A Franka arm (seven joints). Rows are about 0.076 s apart.
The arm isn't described. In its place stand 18 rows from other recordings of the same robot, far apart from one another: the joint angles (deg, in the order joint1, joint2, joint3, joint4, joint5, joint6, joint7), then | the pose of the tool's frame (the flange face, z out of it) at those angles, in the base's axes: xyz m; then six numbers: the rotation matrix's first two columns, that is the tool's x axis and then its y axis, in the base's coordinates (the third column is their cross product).
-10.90 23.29 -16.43 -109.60 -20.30 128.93 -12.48 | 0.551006, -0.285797, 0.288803, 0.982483, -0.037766, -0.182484, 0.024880, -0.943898, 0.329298
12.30 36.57 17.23 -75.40 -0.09 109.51 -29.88 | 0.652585, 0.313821, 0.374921, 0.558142, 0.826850, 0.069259, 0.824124, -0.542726, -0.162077
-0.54 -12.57 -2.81 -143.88 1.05 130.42 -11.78 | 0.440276, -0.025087, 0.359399, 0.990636, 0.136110, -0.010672, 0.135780, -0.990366, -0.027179
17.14 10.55 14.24 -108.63 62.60 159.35 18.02 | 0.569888, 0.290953, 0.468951, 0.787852, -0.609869, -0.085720, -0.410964, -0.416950, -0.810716
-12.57 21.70 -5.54 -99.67 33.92 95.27 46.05 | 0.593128, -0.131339, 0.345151, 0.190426, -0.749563, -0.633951, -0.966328, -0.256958, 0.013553
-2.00 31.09 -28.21 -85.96 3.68 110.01 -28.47 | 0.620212, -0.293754, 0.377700, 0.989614, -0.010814, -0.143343, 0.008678, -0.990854, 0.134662
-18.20 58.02 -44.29 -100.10 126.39 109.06 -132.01 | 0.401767, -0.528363, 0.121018, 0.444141, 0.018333, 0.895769, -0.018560, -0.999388, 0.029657
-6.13 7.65 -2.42 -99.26 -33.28 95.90 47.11 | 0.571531, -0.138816, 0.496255, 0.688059, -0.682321, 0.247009, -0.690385, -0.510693, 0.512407
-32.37 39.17 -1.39 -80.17 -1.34 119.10 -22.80 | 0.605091, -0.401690, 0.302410, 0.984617, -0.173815, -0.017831, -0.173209, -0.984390, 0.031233
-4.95 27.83 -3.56 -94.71 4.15 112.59 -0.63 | 0.650914, -0.088349, 0.316877, 0.972026, -0.160359, -0.171611, -0.168519, -0.985112, -0.033989
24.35 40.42 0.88 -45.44 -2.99 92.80 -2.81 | 0.678204, 0.308419, 0.534626, 0.877321, 0.465009, 0.118633, 0.462708, -0.885213, 0.047952
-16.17 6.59 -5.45 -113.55 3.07 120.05 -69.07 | 0.540178, -0.210010, 0.409166, 0.695121, 0.718152, 0.032609, 0.718781, -0.695096, -0.013954
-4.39 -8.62 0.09 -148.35 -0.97 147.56 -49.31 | 0.445885, -0.033250, 0.324113, 0.691800, 0.717612, 0.080291, 0.709317, -0.696170, 0.110525
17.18 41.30 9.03 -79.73 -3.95 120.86 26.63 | 0.666417, 0.298368, 0.285961, 0.999834, -0.010734, -0.014712, -0.011348, -0.999040, -0.042308
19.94 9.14 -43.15 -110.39 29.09 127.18 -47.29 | 0.568902, -0.209113, 0.447142, 0.930996, 0.131538, 0.340505, 0.183669, -0.974936, -0.125563
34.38 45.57 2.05 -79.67 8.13 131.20 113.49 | 0.599666, 0.439463, 0.244359, 0.126337, -0.977742, -0.167510, -0.991927, -0.122647, -0.032236
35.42 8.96 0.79 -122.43 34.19 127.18 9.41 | 0.438760, 0.343466, 0.331329, 0.967424, 0.125877, -0.219648, 0.030428, -0.919148, -0.392735
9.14 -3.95 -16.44 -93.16 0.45 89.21 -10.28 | 0.527305, -0.072248, 0.633188, 0.998607, 0.052727, 0.002118, 0.052765, -0.998231, -0.027409
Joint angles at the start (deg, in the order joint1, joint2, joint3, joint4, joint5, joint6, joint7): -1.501, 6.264, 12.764, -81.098, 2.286, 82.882, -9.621
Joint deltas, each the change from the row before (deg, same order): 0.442, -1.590, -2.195, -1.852, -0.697, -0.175, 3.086; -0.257, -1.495, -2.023, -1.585, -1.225, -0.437, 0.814; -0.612, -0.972, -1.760, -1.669, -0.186, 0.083, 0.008; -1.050, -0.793, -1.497, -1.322, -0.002, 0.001, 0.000; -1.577, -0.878, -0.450, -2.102, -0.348, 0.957, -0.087; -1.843, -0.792, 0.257, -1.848, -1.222, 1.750, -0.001; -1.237, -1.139, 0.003, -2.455, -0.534, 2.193, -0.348
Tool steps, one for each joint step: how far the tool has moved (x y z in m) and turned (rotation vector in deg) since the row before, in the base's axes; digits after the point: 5 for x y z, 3 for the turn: -0.00562, -0.01708, -0.00005, -1.565, 0.401, -4.801; -0.00542, -0.02373, 0.00090, -1.750, 0.344, -3.106; -0.00295, -0.02261, -0.00400, -0.463, 0.589, -2.375; -0.00305, -0.02399, -0.00303, -0.166, 0.528, -2.542; -0.00309, -0.01966, -0.00723, -0.429, 0.261, -1.942; -0.00170, -0.01713, -0.00502, -1.295, -0.680, -1.546; -0.00338, -0.01205, -0.00616, -0.627, -0.840, -0.807
